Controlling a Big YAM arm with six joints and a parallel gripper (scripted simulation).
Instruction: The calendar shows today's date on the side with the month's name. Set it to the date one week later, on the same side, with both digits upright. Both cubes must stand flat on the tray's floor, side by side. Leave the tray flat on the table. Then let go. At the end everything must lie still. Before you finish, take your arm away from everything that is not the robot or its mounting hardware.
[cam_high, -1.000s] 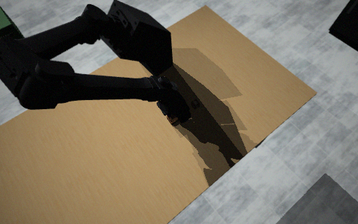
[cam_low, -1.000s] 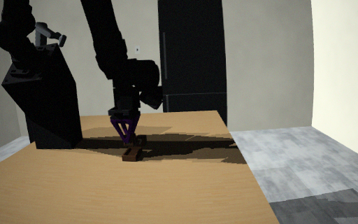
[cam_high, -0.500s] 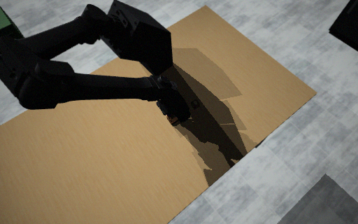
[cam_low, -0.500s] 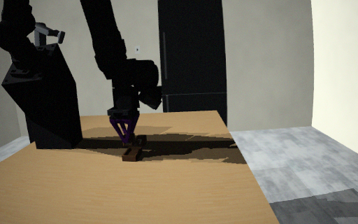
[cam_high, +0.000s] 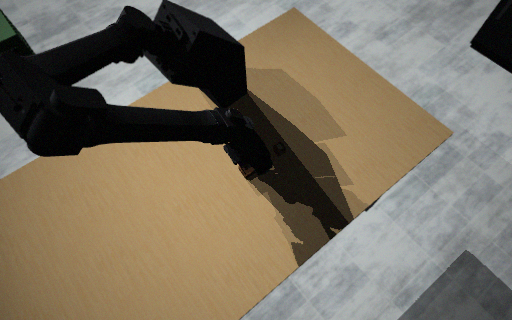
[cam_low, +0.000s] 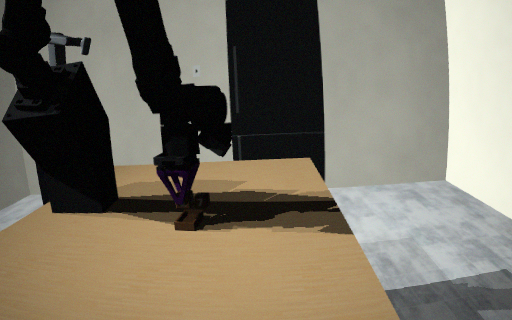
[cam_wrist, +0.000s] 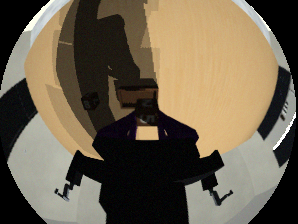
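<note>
My gripper is now 50 mm above the brown tray and 20 mm to the right of it.
</note>
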